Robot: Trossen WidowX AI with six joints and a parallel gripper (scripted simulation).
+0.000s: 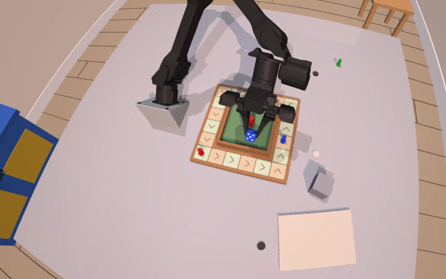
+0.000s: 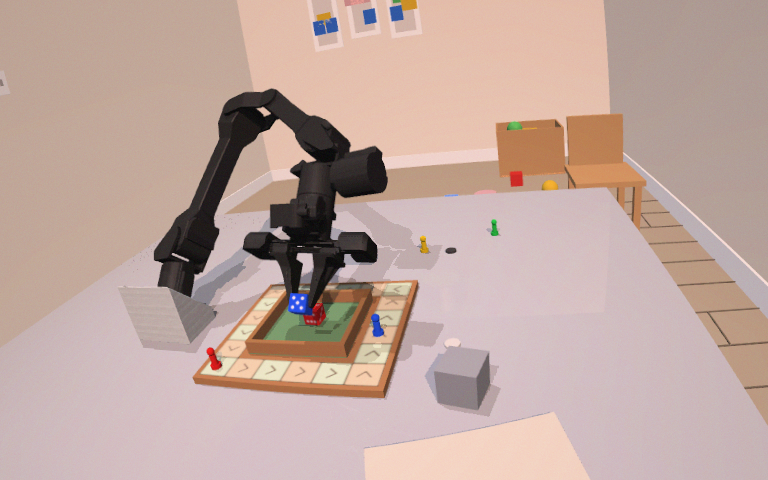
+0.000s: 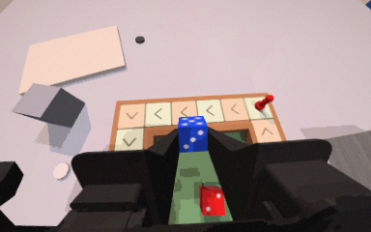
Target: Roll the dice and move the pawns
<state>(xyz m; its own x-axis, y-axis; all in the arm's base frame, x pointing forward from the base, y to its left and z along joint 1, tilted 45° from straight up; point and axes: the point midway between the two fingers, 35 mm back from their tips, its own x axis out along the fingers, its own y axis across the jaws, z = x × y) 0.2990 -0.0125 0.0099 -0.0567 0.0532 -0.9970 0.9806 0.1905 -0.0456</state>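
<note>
The red pawn lies 13 cm behind my gripper tip, 7 cm to the right of it and 6 cm below it. The rest, counted from my gripper tip: blue pawn: 8 cm ahead, 5 cm to the left, 6 cm below; then pale sheet: 27 cm ahead, 18 cm to the right, 8 cm below; then white disc: 19 cm ahead, 5 cm to the left, 8 cm below.
</note>
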